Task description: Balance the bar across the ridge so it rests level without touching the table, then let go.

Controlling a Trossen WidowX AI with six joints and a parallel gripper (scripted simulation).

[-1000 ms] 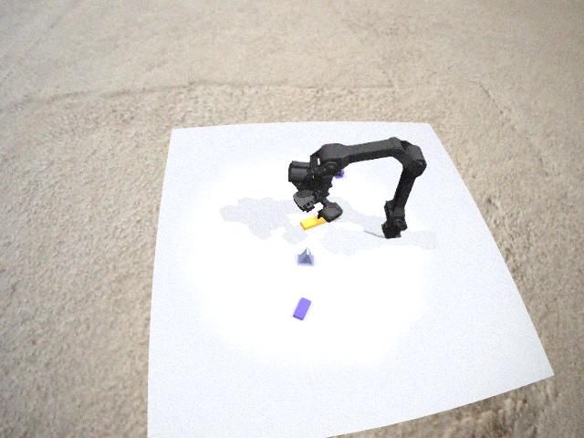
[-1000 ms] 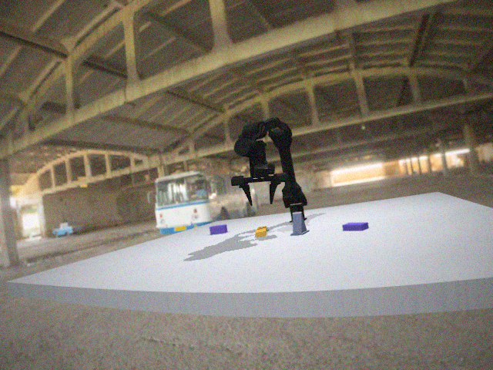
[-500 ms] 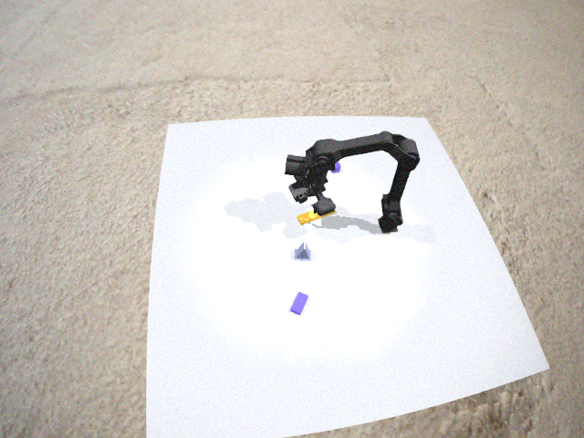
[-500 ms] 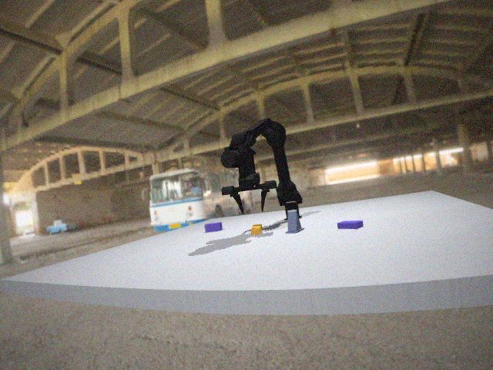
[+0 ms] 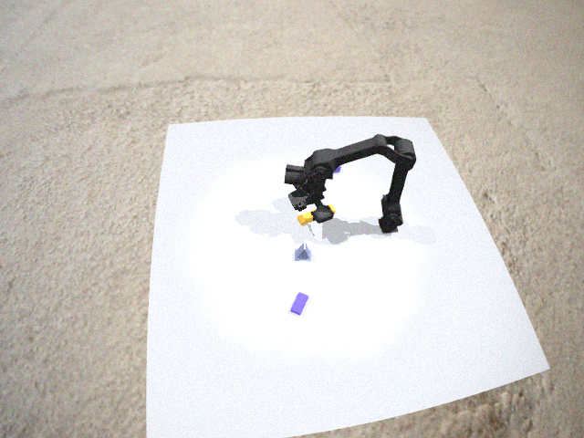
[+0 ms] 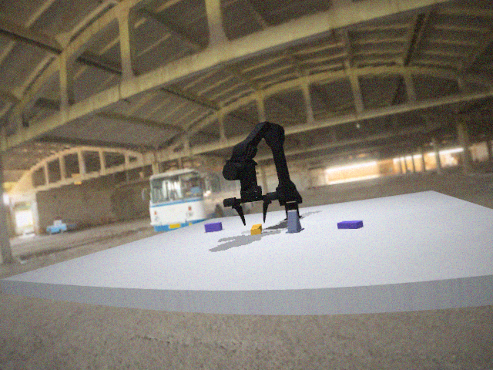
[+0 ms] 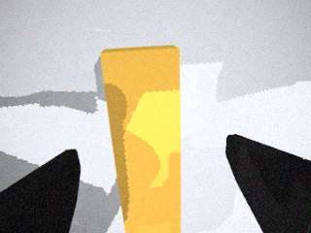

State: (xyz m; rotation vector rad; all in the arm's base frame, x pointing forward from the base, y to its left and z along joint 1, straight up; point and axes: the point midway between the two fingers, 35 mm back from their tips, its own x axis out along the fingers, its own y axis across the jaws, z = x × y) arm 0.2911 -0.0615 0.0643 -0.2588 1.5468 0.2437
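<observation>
My gripper tip is 30 mm past the bar, 10 mm to the left of it and 20 mm above it.
</observation>
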